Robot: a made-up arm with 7 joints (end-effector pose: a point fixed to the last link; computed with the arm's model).
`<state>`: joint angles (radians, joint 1 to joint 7).
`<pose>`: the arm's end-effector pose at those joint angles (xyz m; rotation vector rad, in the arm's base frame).
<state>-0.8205 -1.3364 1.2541 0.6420 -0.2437 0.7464 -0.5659</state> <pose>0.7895 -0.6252 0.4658 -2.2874 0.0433 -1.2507</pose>
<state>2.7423 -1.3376 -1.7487 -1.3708 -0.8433 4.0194 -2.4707</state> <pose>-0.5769 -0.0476 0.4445 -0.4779 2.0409 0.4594</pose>
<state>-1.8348 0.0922 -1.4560 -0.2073 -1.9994 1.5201 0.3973</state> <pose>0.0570 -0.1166 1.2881 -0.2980 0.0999 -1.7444</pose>
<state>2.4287 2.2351 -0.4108 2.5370 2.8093 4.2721 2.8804</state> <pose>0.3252 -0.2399 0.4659 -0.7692 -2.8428 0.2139</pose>
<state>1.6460 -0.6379 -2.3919 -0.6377 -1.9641 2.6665 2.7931</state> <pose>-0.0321 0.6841 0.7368 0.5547 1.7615 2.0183</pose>
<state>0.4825 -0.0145 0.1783 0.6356 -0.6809 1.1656 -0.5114</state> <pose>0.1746 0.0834 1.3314 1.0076 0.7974 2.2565</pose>
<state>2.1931 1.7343 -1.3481 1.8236 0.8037 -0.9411 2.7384</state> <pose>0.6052 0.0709 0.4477 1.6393 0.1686 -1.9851</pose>
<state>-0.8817 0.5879 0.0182 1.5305 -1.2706 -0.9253 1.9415</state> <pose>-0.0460 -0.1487 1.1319 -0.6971 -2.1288 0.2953</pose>
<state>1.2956 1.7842 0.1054 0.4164 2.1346 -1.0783 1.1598</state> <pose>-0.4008 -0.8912 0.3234 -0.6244 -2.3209 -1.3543</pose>
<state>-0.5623 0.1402 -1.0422 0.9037 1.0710 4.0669 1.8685</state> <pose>-0.0540 -0.3978 1.0140 -1.3470 2.2181 1.7276</pose>
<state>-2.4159 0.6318 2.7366 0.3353 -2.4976 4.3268 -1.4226</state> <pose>0.3195 0.5079 1.0580 2.4224 -1.1162 -0.5927</pose>
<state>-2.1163 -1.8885 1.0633 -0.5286 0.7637 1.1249 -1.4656</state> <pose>-0.7578 -0.5979 0.0936 0.5783 -1.5135 1.0118</pose>
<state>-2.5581 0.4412 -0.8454 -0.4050 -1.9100 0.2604 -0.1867</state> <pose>0.5544 0.1053 1.1527 -2.0106 -0.5963 -1.2433</pose>
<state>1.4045 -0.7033 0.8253 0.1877 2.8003 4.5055 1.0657</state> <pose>0.0253 0.4976 1.1205 1.1104 -2.4725 0.7907</pose>
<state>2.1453 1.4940 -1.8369 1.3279 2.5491 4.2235 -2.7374</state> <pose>0.7668 -0.2535 0.4674 -2.0916 -0.3728 1.8759</pose>
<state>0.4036 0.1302 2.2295 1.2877 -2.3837 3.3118 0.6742</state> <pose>-0.3929 -0.0758 0.9778 2.1744 -1.2338 0.0396</pose>
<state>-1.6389 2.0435 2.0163 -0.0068 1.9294 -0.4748 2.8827</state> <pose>-0.0350 0.8525 -0.2989 1.4888 -1.2172 -0.1726</pose>
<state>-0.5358 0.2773 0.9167 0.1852 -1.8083 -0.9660 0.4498</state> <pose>-0.3105 0.0534 1.3040 1.5006 -2.1208 1.0174</pose>
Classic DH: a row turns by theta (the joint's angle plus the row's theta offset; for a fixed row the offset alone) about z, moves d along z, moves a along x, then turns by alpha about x. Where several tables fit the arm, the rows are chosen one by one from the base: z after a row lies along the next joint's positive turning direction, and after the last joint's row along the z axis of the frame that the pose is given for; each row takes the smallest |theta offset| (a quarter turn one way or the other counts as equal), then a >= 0, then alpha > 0; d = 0 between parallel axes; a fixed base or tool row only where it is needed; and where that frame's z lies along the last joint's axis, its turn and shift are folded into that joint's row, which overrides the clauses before.
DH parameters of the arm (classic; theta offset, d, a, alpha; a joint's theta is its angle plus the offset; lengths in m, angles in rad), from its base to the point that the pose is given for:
joint 1: 0 0.328 0 1.5708
joint 2: 0 0.084 0 -1.5708
joint 3: 0 0.506 0.022 -1.5708
joint 4: 0 0.065 -0.026 1.5708
joint 5: 0 0.446 0 1.5708
joint 6: 1.5708 0.102 0.107 1.5708
joint 7: 0 0.015 0 0

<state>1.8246 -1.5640 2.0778 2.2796 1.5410 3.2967 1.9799</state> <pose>-0.1397 0.1985 0.4964 2.5080 -1.4524 -0.5628</pose>
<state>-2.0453 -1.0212 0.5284 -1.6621 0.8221 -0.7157 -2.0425</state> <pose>-0.3665 -0.0800 1.0155 1.2866 0.7373 -0.1457</pose>
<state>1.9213 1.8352 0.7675 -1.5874 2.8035 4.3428 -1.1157</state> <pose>0.2928 -0.2116 -0.1673 0.4662 -0.8171 1.1191</pose>
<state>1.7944 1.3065 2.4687 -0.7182 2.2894 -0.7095 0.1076</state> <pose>0.6077 -0.7118 0.6872 -2.2385 -0.1094 -0.4042</pose>
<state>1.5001 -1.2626 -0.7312 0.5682 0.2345 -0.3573 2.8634</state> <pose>0.4040 0.9413 0.3755 1.7301 -2.1573 0.8871</pose>
